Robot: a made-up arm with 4 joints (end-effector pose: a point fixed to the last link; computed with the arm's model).
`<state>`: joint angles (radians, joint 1 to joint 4).
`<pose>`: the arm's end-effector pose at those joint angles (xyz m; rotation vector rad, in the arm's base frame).
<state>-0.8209 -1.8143 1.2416 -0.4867</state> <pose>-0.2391 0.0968 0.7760 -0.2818 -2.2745 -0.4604</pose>
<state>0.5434 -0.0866 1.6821 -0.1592</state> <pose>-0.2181 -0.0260 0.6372 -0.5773 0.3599 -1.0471</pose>
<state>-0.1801 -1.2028 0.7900 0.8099</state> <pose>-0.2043 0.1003 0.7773 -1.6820 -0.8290 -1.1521</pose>
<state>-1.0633 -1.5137 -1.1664 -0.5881</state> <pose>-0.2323 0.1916 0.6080 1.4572 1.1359 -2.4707</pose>
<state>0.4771 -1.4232 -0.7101 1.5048</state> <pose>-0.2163 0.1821 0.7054 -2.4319 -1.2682 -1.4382</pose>
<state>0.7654 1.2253 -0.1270 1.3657</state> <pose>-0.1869 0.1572 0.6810 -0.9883 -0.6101 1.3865</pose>
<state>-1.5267 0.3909 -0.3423 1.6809</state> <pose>-0.1876 0.1714 0.5767 1.9558 -0.0942 -1.0851</pose>
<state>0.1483 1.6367 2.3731 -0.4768</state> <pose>-0.1807 -0.0124 0.7492 -2.0783 1.1616 -0.5013</pose>
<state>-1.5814 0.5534 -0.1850 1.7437</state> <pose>-0.1770 0.1542 0.5843 1.8746 -0.3837 -1.0001</pose>
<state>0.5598 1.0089 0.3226 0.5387</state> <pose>-0.1492 0.1164 0.6384 -0.7873 0.1054 0.9517</pose>
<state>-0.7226 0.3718 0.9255 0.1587</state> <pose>-0.1436 0.1049 0.7379 -2.0783 0.1631 -0.1957</pose>
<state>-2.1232 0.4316 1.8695 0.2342</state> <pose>-0.2066 0.2721 0.7146 2.0769 0.3153 1.3175</pose>
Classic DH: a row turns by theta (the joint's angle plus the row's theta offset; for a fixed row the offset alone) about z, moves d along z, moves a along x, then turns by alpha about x. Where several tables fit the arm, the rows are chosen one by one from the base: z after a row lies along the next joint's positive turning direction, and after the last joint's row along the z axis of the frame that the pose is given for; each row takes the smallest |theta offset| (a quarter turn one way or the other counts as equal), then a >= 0, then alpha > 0; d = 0 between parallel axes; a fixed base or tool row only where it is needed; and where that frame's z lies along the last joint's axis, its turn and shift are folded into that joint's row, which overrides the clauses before.
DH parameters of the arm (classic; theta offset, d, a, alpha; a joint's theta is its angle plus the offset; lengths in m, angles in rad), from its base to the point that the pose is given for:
base (fixed): 1.5708 0.64 0.13 1.5708
joint 1: 1.5708 -0.21 0.05 1.5708
joint 2: -1.5708 -0.04 0.03 1.5708
joint 3: 1.3093 0.0287 0.0205 1.3348
joint 4: 0.9957 -0.115 -0.0317 1.136
tool (fixed): -1.4675 0.0158 0 0

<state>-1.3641 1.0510 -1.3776 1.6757</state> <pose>-0.2574 0.2690 0.6069 -1.8533 -0.4050 2.3747</pose>
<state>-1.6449 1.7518 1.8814 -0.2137</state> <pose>-0.1774 0.2112 0.7724 2.0293 -1.0164 1.0937</pose>
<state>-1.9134 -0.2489 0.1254 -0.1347</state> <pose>-0.1540 0.2242 0.6236 -2.6395 -0.4708 1.1333</pose>
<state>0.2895 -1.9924 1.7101 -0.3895</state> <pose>-0.2271 -0.0089 0.6252 0.7002 -1.3378 -1.9149</pose>
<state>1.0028 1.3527 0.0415 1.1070</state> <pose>-0.1818 0.1483 0.6636 -0.5862 -0.4829 1.4122</pose>
